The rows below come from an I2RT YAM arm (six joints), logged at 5 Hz.
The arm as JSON. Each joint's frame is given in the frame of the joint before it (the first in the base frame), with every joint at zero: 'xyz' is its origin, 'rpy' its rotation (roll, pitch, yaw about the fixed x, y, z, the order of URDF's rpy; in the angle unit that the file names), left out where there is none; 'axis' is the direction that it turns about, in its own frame. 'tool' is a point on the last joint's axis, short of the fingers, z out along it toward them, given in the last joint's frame.
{
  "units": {
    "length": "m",
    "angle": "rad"
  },
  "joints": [
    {
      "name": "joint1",
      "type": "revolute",
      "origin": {
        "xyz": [
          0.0,
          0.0,
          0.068
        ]
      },
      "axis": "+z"
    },
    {
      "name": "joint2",
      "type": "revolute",
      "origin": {
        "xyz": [
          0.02,
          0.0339,
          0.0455
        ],
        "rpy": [
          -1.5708,
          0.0,
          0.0
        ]
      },
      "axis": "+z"
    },
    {
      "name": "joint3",
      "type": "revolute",
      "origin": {
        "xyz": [
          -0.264,
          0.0,
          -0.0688
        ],
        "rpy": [
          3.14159,
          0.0,
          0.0
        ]
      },
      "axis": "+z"
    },
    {
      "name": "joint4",
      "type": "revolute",
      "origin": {
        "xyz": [
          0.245,
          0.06,
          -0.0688
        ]
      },
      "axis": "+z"
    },
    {
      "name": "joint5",
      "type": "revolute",
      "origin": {
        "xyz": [
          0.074,
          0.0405,
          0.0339
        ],
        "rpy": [
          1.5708,
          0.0,
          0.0
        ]
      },
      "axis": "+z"
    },
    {
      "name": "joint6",
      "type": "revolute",
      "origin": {
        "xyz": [
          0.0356,
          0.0,
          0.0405
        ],
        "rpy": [
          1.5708,
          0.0,
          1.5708
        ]
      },
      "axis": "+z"
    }
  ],
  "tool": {
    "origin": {
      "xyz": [
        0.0,
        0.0,
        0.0
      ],
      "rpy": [
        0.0,
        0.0,
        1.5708
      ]
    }
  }
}
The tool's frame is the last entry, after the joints.
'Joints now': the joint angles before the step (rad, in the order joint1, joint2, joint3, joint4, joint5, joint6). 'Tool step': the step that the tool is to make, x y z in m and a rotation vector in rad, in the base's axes. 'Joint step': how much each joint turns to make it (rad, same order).
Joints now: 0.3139, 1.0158, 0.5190, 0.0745, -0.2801, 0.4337
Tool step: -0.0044, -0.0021, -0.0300, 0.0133, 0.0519, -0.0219
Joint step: -0.0020, 0.0305, -0.0976, 0.0926, 0.0058, 0.0357
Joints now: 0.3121, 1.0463, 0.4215, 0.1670, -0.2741, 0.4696
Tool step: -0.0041, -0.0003, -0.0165, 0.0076, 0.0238, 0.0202
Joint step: 0.0007, 0.0222, -0.0545, 0.0576, -0.0239, 0.0044
